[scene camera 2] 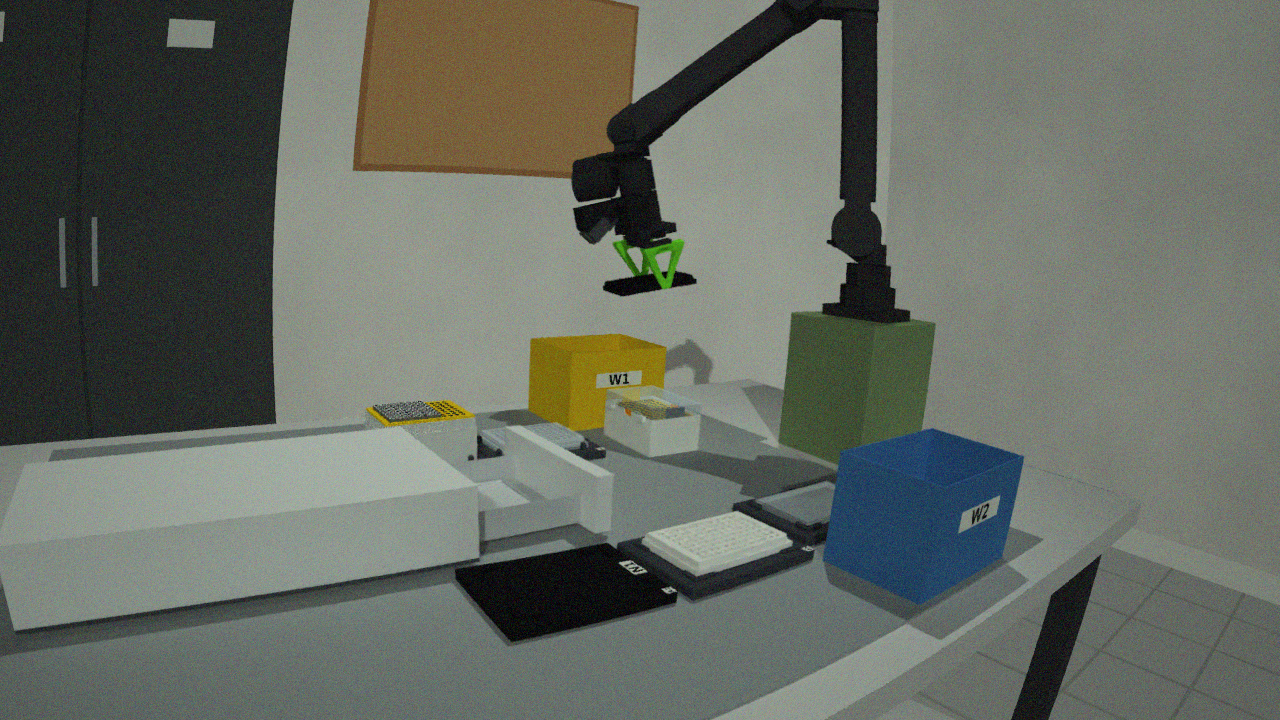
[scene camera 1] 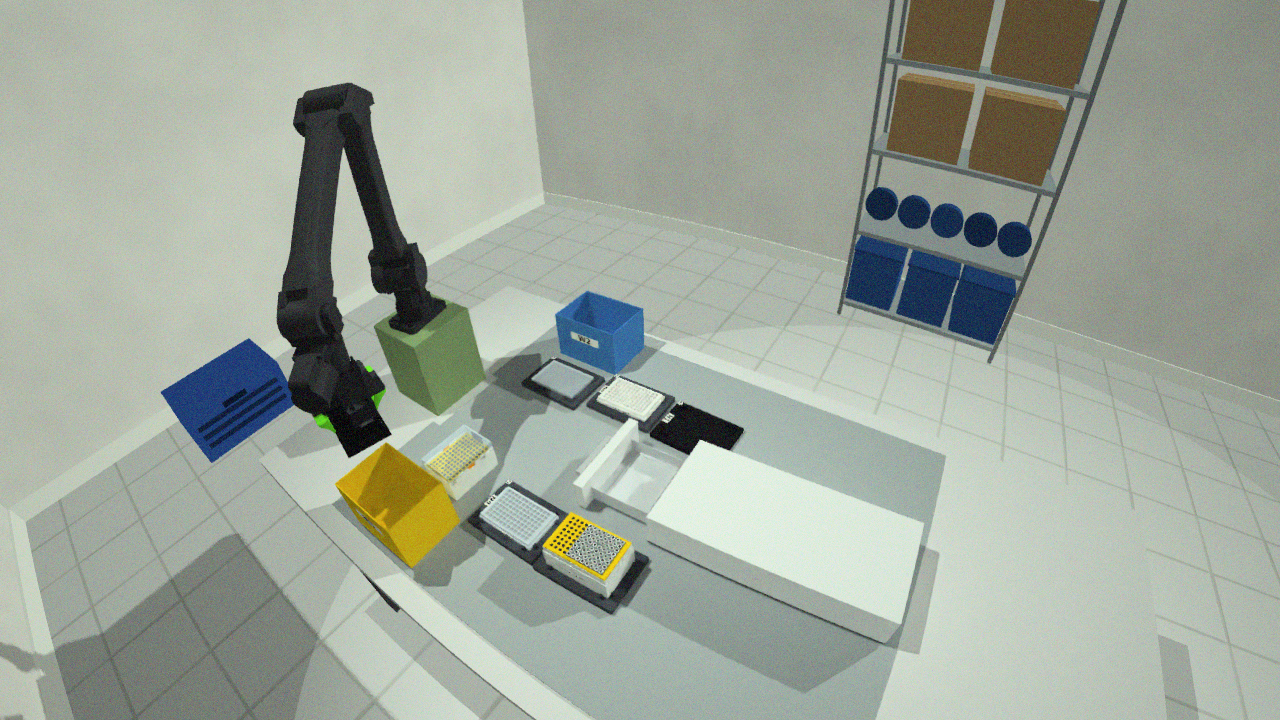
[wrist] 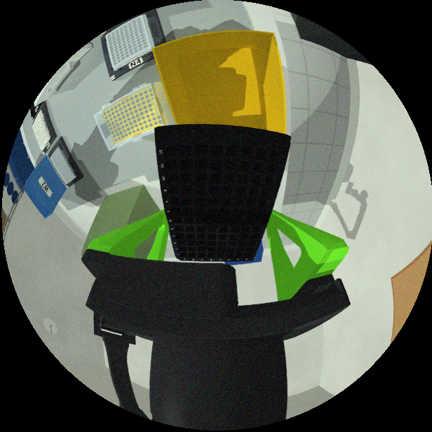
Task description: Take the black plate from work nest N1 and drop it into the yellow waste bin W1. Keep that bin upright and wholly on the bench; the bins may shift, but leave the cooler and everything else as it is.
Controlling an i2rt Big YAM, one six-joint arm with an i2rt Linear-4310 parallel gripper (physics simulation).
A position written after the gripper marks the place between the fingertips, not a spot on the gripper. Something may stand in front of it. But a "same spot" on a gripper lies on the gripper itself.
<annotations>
gripper: scene camera 2; scene camera 1 354, 418; wrist
black plate: scene camera 2 644, 283; scene camera 1; wrist
yellow waste bin W1: scene camera 2 568, 378; scene camera 1 406, 508; wrist 234, 77
yellow-topped rack: scene camera 2 447, 429; scene camera 1 598, 559; not seen in the wrist view (out of frame)
same spot on gripper: [wrist: 205, 290] = [scene camera 2: 627, 238]
same spot on black plate: [wrist: 218, 182] = [scene camera 1: 361, 428]
</annotations>
